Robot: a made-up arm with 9 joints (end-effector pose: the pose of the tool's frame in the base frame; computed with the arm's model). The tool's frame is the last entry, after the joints.
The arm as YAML. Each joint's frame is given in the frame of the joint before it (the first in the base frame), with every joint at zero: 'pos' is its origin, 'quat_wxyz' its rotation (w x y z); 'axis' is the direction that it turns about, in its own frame. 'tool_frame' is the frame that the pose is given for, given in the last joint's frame.
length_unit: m
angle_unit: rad
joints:
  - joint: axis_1
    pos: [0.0, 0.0, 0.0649]
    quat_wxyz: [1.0, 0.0, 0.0, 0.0]
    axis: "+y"
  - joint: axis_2
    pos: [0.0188, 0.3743, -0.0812]
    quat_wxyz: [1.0, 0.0, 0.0, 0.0]
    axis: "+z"
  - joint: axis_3
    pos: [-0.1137, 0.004, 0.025]
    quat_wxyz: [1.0, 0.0, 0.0, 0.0]
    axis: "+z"
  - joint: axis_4
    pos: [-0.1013, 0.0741, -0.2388]
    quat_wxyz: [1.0, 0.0, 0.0, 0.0]
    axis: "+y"
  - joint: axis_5
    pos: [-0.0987, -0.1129, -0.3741]
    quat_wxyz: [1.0, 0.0, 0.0, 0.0]
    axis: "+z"
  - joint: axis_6
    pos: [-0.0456, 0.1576, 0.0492]
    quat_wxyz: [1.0, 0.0, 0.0, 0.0]
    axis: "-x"
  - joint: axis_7
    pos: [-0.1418, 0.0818, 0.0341]
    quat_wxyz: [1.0, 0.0, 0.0, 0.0]
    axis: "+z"
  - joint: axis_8
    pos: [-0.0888, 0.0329, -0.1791]
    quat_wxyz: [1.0, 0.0, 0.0, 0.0]
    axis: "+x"
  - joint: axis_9
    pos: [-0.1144, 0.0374, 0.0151]
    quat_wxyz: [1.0, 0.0, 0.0, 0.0]
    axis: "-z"
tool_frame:
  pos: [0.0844, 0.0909, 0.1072]
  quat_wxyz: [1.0, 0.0, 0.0, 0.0]
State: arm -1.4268 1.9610 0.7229 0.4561 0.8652 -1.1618 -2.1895 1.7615 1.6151
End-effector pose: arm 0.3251 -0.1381 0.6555 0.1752 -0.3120 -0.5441 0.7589
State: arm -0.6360 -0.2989 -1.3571 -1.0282 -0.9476 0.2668 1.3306 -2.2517 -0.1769
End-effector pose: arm 0.5408 0.0706 -0.5485 -0.6029 0.4961 -0.6011 0.1704
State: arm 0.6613 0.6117 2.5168 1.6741 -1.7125 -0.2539 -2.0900 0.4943 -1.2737
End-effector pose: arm -0.1226 0.4360 -0.5559 0.0305 -0.5327 0.3260 0.7804
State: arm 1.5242 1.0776 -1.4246 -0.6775 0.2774 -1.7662 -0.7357 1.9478 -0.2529
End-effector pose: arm -0.8232 0.4391 0.3887 -0.6594 0.2182 0.7189 0.0298
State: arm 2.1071 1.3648 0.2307 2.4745 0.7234 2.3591 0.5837 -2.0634 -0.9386
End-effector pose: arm -0.1976 0.3889 -0.2479 0.2185 -0.9345 0.0690 0.2722
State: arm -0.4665 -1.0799 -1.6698 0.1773 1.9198 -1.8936 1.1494 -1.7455 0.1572
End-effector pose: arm 0.3971 1.1360 -0.2127 0.0761 -0.6848 -0.5363 0.4876
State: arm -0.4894 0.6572 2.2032 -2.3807 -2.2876 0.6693 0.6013 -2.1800 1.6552
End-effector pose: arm -0.3032 0.1990 0.2387 0.0686 -0.4048 0.0271 0.9114
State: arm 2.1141 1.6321 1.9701 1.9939 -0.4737 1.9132 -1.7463 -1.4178 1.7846
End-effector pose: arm -0.2460 0.4784 -0.3336 0.4943 -0.2822 -0.8167 0.0953
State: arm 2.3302 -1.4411 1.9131 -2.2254 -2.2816 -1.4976 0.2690 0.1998 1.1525
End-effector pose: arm 0.0545 0.5146 0.0641 -0.4651 0.4231 0.7585 0.1711
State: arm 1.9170 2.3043 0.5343 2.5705 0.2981 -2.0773 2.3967 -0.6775 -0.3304
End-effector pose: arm 0.2770 0.0554 -0.0206 -0.8024 -0.3980 -0.4372 0.0817
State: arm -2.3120 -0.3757 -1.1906 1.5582 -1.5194 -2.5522 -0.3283 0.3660 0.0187
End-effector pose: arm 0.0198 0.7379 0.2671 -0.7308 0.0864 0.2371 0.6342
